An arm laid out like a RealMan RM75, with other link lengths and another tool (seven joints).
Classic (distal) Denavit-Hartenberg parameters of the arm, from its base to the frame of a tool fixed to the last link. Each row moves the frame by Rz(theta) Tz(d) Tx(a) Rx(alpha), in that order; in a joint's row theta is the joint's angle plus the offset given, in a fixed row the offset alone. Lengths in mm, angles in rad.
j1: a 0; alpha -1.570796; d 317.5; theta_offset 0
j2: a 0; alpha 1.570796; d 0; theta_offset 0
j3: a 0; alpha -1.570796; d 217.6; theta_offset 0
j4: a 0; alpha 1.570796; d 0; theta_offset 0
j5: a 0; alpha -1.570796; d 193.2; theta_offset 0
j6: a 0; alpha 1.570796; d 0; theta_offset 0
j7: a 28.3; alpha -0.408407; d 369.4; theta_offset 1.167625
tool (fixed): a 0; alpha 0; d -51.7; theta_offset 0
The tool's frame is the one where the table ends.
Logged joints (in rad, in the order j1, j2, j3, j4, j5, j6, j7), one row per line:
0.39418 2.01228 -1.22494 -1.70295 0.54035 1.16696 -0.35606
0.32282 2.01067 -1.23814 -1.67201 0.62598 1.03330 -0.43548
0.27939 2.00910 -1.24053 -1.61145 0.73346 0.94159 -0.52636
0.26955 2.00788 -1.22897 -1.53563 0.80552 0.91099 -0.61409
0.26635 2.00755 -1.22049 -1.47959 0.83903 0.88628 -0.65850
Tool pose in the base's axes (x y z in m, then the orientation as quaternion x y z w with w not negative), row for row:
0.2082 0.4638 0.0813 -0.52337 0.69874 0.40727 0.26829
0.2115 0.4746 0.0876 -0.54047 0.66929 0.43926 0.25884
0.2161 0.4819 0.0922 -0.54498 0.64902 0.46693 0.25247
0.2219 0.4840 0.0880 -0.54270 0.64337 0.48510 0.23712
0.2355 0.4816 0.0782 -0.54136 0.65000 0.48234 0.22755
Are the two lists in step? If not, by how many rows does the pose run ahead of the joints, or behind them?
The pose runs 1 row behind the joints: the pose in row i belongs to the joints in row i - 1.
